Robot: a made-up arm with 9 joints. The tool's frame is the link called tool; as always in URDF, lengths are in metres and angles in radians. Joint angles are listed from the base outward. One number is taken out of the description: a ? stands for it. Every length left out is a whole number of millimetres.
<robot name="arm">
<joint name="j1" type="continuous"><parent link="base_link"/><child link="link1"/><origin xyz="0.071 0.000 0.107"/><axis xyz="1 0 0"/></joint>
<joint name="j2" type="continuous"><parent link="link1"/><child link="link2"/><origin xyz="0.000 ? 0.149"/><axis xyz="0 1 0"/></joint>
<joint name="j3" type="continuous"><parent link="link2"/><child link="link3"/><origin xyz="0.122 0.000 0.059"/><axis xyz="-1 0 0"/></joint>
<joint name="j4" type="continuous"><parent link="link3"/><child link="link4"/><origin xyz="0.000 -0.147 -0.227"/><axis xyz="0 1 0"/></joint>
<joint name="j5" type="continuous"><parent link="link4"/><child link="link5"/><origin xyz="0.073 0.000 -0.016"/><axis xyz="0 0 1"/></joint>
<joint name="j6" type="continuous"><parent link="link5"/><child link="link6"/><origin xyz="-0.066 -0.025 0.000"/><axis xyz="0 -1 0"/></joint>
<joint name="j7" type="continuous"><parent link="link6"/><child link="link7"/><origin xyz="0.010 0.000 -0.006"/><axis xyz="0 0 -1"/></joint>
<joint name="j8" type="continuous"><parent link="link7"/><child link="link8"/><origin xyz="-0.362 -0.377 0.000"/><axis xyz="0 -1 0"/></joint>
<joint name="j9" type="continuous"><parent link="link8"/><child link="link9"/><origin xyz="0.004 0.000 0.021"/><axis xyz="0 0 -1"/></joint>
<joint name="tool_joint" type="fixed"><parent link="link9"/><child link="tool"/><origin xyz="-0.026 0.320 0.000"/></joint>
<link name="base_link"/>
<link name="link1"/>
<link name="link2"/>
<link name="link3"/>
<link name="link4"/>
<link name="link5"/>
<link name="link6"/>
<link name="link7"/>
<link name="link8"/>
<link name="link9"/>
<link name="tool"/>
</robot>
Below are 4 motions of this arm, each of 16 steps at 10 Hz.
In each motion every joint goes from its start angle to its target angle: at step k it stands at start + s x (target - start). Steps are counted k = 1, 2, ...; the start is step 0. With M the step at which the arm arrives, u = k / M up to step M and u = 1 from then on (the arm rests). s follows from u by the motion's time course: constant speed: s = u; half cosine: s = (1 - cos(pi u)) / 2; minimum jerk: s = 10 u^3 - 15 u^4 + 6 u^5.
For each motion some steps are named. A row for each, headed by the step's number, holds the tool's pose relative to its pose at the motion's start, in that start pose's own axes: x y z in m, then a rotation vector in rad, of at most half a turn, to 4 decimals.
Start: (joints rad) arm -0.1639 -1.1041 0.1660 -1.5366 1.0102 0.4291 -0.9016 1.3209 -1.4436
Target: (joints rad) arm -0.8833 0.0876 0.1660 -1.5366 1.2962 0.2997 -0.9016 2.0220 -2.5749
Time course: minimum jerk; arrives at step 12
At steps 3, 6, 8, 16:
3: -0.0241 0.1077 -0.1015 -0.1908 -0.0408 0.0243
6: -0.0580 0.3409 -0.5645 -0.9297 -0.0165 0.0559
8: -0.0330 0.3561 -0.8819 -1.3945 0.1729 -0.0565
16: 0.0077 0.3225 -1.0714 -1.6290 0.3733 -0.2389

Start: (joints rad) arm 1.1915 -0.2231 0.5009 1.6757 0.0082 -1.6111 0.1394 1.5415 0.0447
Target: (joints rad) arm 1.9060 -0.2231 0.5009 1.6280 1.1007 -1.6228 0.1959 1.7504 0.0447
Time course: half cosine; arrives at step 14
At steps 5, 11, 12, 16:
5: 0.1400 0.0468 -0.0029 -0.0103 -0.1254 0.5057
11: 0.3966 0.2516 -0.0030 0.0901 -0.4077 1.5889
12: 0.4163 0.2784 -0.0026 0.1096 -0.4346 1.6947
16: 0.4318 0.3014 -0.0021 0.1272 -0.4566 1.7825

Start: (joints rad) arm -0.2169 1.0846 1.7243 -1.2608 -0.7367 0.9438 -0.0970 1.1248 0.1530
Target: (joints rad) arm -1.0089 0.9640 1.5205 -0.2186 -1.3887 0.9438 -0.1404 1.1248 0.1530
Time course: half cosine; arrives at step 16
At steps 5, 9, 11, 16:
5: 0.2088 -0.0585 -0.0427 0.0221 0.2842 0.2926
9: 0.5142 -0.0828 -0.2214 0.1360 0.6495 0.8693
11: 0.6251 -0.0633 -0.3347 0.2291 0.7660 1.1718
16: 0.7260 -0.0185 -0.4822 0.3824 0.8497 1.5564

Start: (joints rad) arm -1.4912 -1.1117 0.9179 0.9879 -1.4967 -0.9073 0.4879 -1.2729 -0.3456
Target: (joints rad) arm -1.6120 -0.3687 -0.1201 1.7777 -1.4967 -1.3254 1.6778 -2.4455 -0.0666
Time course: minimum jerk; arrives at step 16
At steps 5, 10, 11, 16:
5: 0.1323 0.0893 -0.0448 0.2313 0.0371 -0.3874
10: 0.6515 -0.0779 0.0435 1.2314 -0.4837 -0.8997
11: 0.7006 -0.1614 0.1022 1.3842 -0.6541 -0.8454
16: 0.7245 -0.3316 0.2337 1.5775 -1.0100 -0.6318

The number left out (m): -0.412
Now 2 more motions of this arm.
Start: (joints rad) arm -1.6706 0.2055 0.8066 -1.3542 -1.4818 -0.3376 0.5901 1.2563 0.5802
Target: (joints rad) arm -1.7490 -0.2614 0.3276 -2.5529 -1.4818 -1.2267 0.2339 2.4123 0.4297
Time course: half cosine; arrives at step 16
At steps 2, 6, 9, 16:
2: 0.0161 -0.0007 0.0047 0.0205 0.0184 -0.0267
6: 0.1260 -0.0550 0.0034 0.2101 0.1328 -0.2595
9: 0.1788 -0.1895 -0.0682 0.4642 0.1998 -0.6000
16: 0.0463 -0.3681 -0.2575 0.7986 0.1815 -1.2320

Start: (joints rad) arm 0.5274 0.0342 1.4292 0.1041 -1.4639 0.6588 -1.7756 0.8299 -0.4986
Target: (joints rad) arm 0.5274 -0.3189 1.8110 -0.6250 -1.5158 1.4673 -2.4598 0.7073 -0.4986
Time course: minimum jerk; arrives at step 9
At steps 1, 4, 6, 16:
1: -0.0012 -0.0024 0.0017 -0.0092 0.0060 0.0099
4: 0.0083 -0.0689 0.1129 -0.2671 0.3051 0.3267
6: 0.1316 -0.0625 0.2619 -0.4265 0.7729 0.5706
16: 0.2358 -0.0248 0.3121 -0.4696 1.0667 0.6452

